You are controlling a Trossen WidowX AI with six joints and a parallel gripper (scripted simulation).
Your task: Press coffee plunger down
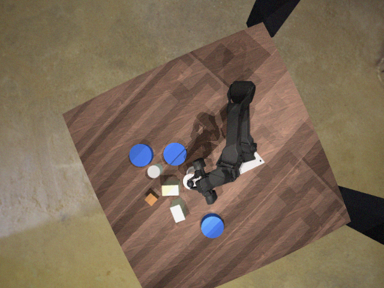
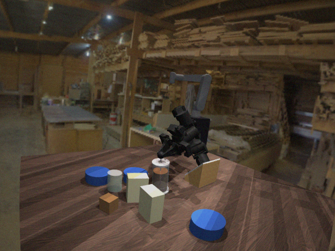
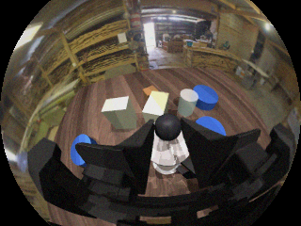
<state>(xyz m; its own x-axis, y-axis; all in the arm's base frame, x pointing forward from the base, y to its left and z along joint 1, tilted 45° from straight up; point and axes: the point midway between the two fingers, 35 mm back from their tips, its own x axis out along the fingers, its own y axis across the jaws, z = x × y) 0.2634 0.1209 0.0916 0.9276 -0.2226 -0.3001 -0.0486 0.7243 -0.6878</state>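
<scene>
Now: the coffee press 90 mm below my gripper tip, 30 mm behind it and 20 mm to the right of it. The rest, counted from my gripper tip: orange cube 230 mm ahead, 160 mm below, 50 mm to the left.
</scene>
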